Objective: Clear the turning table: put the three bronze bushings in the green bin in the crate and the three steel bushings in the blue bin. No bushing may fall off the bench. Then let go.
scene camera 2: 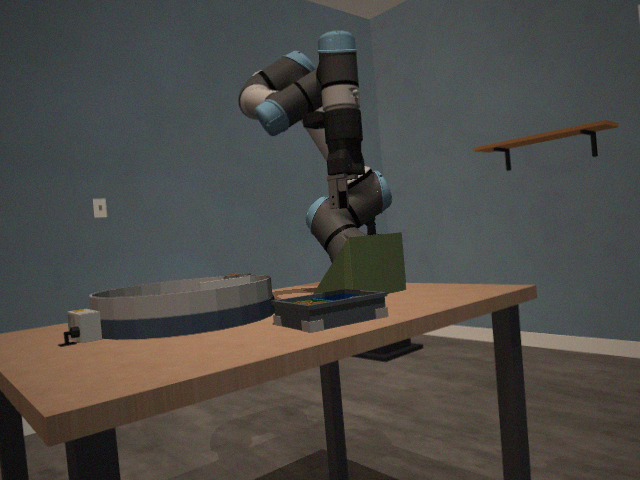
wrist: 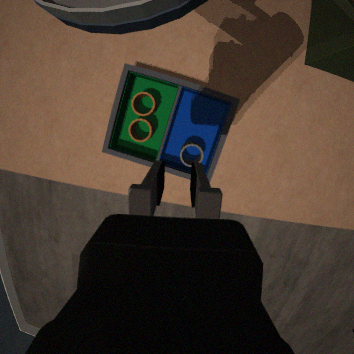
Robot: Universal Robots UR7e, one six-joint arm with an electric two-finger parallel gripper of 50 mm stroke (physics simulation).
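Frame: origin at the arm's base, x ahead, y left, z up, level; metres.
Seen in the pictures: gripper, fingertip midpoint: (scene camera 2: 339, 208) (wrist: 177, 174); arm's base at its link origin: (scene camera 2: 359, 262).
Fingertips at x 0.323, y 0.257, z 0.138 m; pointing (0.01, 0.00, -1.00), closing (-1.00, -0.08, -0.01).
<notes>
Offsets run from my fingertips to a thing's top centre. "pt": to the spot under its first point.
My gripper (scene camera 2: 338, 205) (wrist: 177, 174) is partly open, with nothing between its fingers, high above the crate {0.026 m ahead, 0.029 m right, 0.178 m down} (scene camera 2: 341, 315) (wrist: 114, 110). In the wrist view two bronze bushings {0.070 m ahead, 0.057 m right, 0.184 m down} (wrist: 132, 104) {0.070 m ahead, 0.015 m right, 0.184 m down} (wrist: 129, 130) stand on end, one beside the other, in the green bin {pt 0.039 m ahead, 0.033 m right, 0.222 m down} (wrist: 162, 120). One steel bushing {0.018 m back, 0.016 m left, 0.184 m down} (wrist: 181, 154) stands in the blue bin {pt 0.014 m ahead, 0.007 m right, 0.222 m down} (wrist: 174, 136), near the bin's lower edge and the right fingertip. The turning table (scene camera 2: 180, 310) (wrist: 120, 27) has a raised rim that hides most of its inside. A small brown shape {0.008 m ahead, 0.414 m right, 0.137 m down} (scene camera 2: 236, 275) shows above its far rim; I cannot tell what it is.
A green angled block (scene camera 2: 377, 263) (wrist: 332, 45) stands behind the crate, to its right. A small white box {0.388 m ahead, 0.407 m right, 0.170 m down} (scene camera 2: 87, 326) with a black knob is at the turning table's left. The bench's front edge (scene camera 2: 289, 361) runs close to the crate. A wooden shelf (scene camera 2: 547, 136) is on the wall.
</notes>
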